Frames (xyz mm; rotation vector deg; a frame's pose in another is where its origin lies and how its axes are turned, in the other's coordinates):
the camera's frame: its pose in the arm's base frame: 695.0 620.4 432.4 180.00 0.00 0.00
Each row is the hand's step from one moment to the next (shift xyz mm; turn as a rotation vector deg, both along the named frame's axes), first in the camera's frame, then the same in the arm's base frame.
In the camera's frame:
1: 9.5 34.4 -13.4 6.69 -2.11 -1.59
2: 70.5 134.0 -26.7 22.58 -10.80 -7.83
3: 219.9 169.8 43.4 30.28 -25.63 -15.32
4: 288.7 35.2 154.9 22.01 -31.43 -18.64
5: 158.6 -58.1 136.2 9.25 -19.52 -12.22
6: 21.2 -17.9 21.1 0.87 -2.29 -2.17
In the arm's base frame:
1: 9.5 -34.4 13.4 6.69 2.11 1.59
2: 70.5 -134.0 26.7 22.58 10.80 7.83
3: 219.9 -169.8 -43.4 30.28 25.63 15.32
4: 288.7 -35.2 -154.9 22.01 31.43 18.64
5: 158.6 58.1 -136.2 9.25 19.52 12.22
6: 21.2 17.9 -21.1 0.87 2.29 2.17

